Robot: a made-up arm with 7 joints. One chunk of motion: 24 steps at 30 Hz.
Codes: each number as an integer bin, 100 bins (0 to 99) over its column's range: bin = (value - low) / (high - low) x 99, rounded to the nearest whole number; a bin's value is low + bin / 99 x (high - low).
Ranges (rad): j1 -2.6..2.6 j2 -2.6..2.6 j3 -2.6..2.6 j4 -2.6..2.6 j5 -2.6..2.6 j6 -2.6..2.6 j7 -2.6..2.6
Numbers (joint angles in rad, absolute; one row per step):
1: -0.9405 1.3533 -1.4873 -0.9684 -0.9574 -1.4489 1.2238
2: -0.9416 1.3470 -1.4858 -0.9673 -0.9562 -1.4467 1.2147
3: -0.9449 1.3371 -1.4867 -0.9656 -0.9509 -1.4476 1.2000
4: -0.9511 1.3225 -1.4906 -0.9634 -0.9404 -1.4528 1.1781
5: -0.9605 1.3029 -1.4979 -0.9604 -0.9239 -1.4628 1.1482
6: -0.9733 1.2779 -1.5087 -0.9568 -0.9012 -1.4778 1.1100
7: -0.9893 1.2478 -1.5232 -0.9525 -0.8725 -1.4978 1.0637
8: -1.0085 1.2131 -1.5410 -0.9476 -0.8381 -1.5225 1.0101
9: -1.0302 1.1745 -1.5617 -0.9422 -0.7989 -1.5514 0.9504
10: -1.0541 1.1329 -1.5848 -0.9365 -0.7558 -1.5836 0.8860
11: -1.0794 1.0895 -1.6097 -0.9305 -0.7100 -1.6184 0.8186
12: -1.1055 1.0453 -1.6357 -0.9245 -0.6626 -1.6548 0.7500
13: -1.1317 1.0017 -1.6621 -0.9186 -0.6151 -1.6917 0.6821
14: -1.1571 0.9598 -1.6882 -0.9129 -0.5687 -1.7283 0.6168
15: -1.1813 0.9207 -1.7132 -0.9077 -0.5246 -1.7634 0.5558
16: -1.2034 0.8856 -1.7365 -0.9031 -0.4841 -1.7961 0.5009
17: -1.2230 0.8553 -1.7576 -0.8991 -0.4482 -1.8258 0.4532
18: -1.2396 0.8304 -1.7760 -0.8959 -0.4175 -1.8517 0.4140
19: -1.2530 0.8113 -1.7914 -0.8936 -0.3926 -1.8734 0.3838
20: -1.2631 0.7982 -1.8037 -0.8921 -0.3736 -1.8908 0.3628
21: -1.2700 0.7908 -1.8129 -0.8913 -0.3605 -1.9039 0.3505
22: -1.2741 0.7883 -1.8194 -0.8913 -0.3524 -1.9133 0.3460
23: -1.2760 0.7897 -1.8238 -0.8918 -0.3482 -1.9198 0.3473
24: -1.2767 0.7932 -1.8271 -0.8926 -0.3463 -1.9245 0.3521
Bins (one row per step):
1: 32 75 21 31 31 22 73
2: 32 75 21 31 31 22 73
3: 32 75 21 31 31 22 72
4: 31 75 21 31 32 22 72
5: 31 74 21 31 32 22 71
6: 31 74 21 31 32 21 71
7: 31 73 21 31 33 21 70
8: 30 73 20 31 34 21 69
9: 30 72 20 32 34 20 68
10: 29 71 19 32 35 19 66
11: 29 70 19 32 36 19 65
12: 28 69 18 32 37 18 64
13: 28 69 18 32 38 17 62
14: 27 68 17 32 39 17 61
15: 27 67 17 32 40 16 60
16: 27 66 16 32 40 15 59
17: 26 66 16 32 41 15 58
18: 26 65 16 32 42 14 57
19: 26 65 15 32 42 14 57
20: 25 65 15 33 42 14 56
21: 25 65 15 33 43 13 56
22: 25 65 15 33 43 13 56
23: 25 65 15 33 43 13 56
24: 25 65 15 33 43 13 56

